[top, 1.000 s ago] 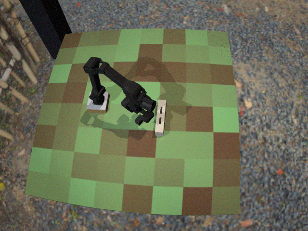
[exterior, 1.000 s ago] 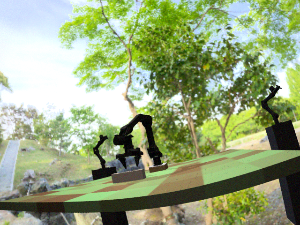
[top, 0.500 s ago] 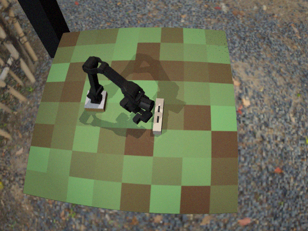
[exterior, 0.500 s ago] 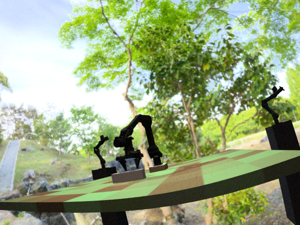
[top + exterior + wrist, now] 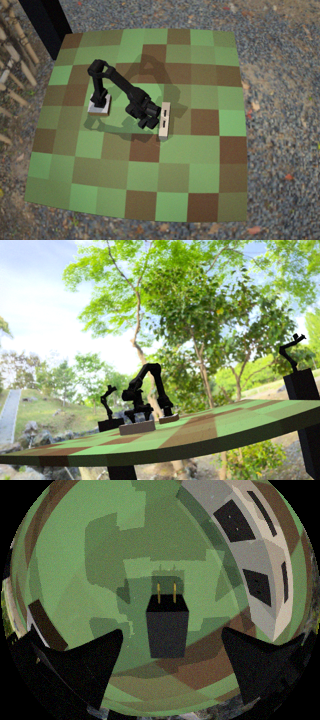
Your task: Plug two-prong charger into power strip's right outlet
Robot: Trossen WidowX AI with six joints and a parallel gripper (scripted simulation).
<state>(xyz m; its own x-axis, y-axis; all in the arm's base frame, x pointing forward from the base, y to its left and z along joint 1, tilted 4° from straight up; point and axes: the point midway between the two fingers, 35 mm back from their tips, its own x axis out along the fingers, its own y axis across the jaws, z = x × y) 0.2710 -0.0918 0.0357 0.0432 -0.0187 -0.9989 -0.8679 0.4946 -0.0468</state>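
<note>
Now: the black two-prong charger 20 mm to the left of my gripper tip and 10 mm below it.
</note>
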